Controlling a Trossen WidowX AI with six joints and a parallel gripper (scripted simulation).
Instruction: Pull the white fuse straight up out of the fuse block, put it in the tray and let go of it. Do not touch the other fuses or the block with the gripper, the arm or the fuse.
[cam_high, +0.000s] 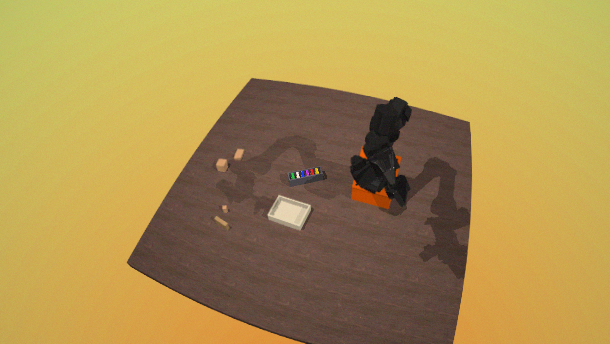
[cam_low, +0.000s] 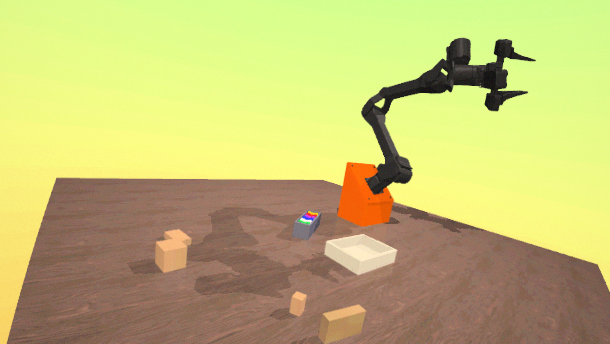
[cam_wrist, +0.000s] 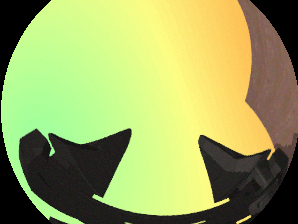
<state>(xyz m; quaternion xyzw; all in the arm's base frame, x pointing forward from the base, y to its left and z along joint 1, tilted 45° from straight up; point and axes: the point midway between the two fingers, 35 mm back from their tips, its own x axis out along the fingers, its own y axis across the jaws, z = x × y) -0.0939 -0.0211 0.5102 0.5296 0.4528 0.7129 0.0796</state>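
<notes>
Now: the white fuse 390 mm ahead of my gripper tip, 370 mm to the right of it and 480 mm below it. Also, from my gripper tip: white tray 370 mm ahead, 210 mm to the right, 510 mm below.
</notes>
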